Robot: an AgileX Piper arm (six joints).
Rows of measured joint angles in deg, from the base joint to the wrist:
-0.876 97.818 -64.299 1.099 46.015 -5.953
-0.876 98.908 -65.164 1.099 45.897 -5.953
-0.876 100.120 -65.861 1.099 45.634 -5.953
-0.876 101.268 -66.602 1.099 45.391 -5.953
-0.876 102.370 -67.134 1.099 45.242 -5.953
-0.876 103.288 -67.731 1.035 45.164 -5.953
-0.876 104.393 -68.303 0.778 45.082 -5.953
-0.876 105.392 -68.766 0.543 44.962 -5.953
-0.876 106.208 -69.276 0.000 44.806 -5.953
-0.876 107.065 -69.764 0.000 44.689 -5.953
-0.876 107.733 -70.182 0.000 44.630 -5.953
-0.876 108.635 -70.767 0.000 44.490 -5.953
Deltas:
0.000 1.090 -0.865 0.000 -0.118 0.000
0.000 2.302 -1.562 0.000 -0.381 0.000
0.000 3.450 -2.303 0.000 -0.624 0.000
0.000 4.552 -2.835 0.000 -0.773 0.000
0.000 5.470 -3.432 -0.064 -0.851 0.000
0.000 6.575 -4.004 -0.321 -0.933 0.000
0.000 7.574 -4.467 -0.556 -1.053 0.000
0.000 8.390 -4.977 -1.099 -1.209 0.000
0.000 9.247 -5.465 -1.099 -1.326 0.000
0.000 9.915 -5.883 -1.099 -1.385 0.000
0.000 10.817 -6.468 -1.099 -1.525 0.000

